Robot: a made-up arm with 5 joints.
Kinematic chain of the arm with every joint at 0, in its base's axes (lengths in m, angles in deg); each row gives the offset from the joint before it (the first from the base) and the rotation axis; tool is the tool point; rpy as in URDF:
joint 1: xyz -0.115 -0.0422 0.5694 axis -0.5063 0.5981 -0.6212
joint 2: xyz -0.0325 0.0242 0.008 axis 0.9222 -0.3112 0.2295
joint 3: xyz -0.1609 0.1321 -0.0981 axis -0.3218 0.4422 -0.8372
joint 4: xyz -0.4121 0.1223 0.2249 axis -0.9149 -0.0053 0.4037
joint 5: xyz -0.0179 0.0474 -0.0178 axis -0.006 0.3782 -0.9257
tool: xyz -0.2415 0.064 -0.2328 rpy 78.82 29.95 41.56
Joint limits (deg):
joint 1: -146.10..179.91
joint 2: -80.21..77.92
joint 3: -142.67..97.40
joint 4: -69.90..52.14
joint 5: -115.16..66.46
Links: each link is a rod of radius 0.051 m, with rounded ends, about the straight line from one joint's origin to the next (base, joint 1, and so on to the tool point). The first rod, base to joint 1, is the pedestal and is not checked.
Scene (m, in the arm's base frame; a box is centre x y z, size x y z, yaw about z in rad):
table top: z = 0
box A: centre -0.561 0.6 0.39 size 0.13 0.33 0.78 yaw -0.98
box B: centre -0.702 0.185 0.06 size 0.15 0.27 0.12 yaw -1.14
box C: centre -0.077 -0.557 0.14 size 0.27 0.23 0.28 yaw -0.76
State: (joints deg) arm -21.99 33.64 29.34 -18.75 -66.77
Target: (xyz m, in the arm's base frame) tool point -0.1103 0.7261 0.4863
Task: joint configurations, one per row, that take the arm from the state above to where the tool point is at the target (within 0.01 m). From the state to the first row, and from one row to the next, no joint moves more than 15 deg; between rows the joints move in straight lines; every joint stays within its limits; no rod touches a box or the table.
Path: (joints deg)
1: -15.44 41.93 36.39 -31.54 -55.75
2: -8.88 50.21 43.45 -44.32 -44.74
3: -2.33 58.50 50.50 -57.11 -33.72
4: 4.23 66.78 57.55 -69.90 -22.70
5: 10.77 52.68 63.24 -64.49 -37.50
6: 17.31 38.58 68.92 -59.09 -52.30
7: 23.84 24.47 74.61 -53.68 -67.10

